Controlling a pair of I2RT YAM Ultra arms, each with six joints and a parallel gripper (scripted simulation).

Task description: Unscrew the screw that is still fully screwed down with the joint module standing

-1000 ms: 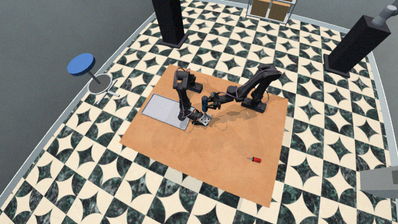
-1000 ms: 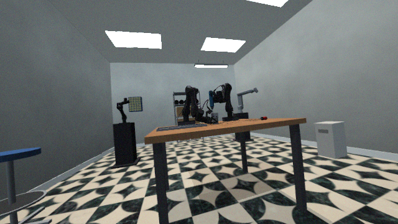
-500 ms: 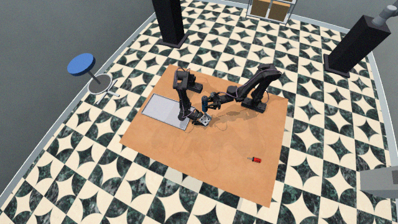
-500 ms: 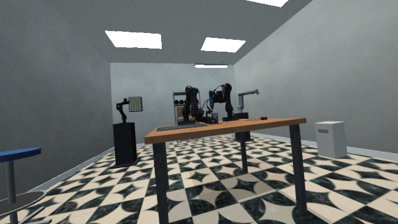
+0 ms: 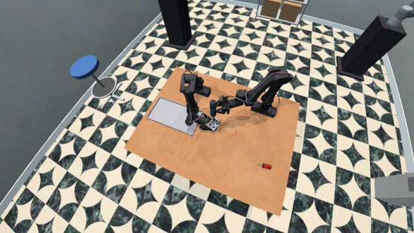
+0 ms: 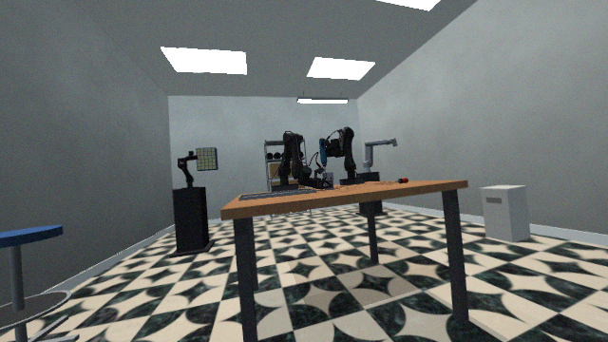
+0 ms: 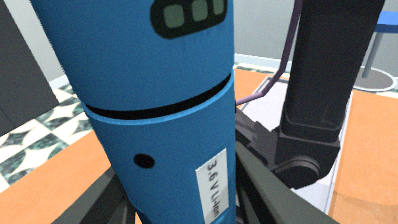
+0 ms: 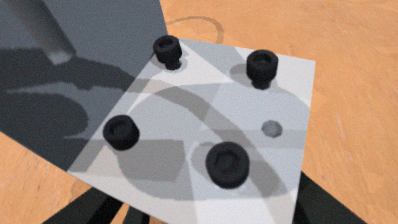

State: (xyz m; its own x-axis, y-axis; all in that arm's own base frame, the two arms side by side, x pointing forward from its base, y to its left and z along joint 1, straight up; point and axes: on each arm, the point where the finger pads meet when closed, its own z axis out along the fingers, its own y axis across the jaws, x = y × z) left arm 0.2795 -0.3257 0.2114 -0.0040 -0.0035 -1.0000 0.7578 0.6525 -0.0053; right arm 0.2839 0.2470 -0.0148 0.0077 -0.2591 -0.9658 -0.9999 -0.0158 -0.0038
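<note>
Right now my right hand is right at the round joint module. From my right hand the other things lie so: grey mat: 10 mm ahead, 330 mm to the right, 20 mm below; grey bracket: 50 mm above; screw: 10 mm ahead, 20 mm to the right, 50 mm above.
</note>
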